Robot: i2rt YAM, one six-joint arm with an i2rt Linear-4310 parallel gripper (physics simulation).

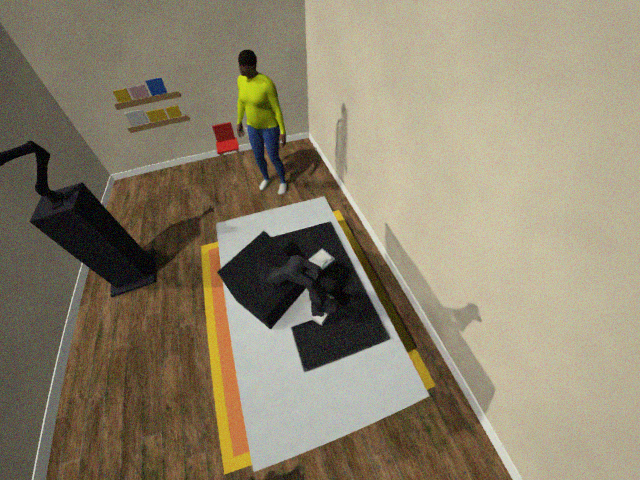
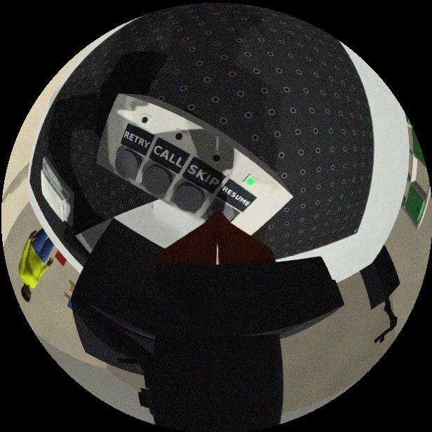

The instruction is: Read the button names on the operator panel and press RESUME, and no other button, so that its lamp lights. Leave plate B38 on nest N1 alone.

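Pixels of known places: gripper, between the fingertips: (image 1: 317,312); arm's base, origin of its link: (image 1: 266,278).
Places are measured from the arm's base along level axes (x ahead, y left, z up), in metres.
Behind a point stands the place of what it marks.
Note:
The operator panel (image 1: 320,319) {x 0.200, y -0.259, z -0.178 m} (image 2: 267,200) is a pale block with four round grey buttons, labelled RETRY, CALL, SKIP and RESUME. The RESUME button (image 2: 226,211) is at the right end, partly hidden by the fingers. The RESUME lamp (image 2: 250,181) glows green; the lamps above RETRY (image 2: 145,120), CALL (image 2: 179,136) and SKIP (image 2: 216,158) are dark. My gripper (image 2: 217,217) is shut and empty, its tips over the near part of the RESUME button; contact cannot be told. A white plate-like piece (image 1: 321,257) {x 0.380, y 0.135, z -0.208 m} (image 2: 56,195) lies apart from the panel; its marking is unreadable.
The panel stands on a black perforated board (image 1: 341,343) {x 0.258, y -0.412, z -0.231 m} (image 2: 320,150) on a pale table (image 1: 330,408) {x 0.073, y -0.670, z -0.244 m}. A black block (image 1: 258,279) {x -0.041, y 0.004, z 0.014 m} is beside the board. A person in yellow (image 1: 260,103) (image 2: 32,260) stands beyond the table. Another arm (image 1: 43,170) is on a dark pedestal at left.

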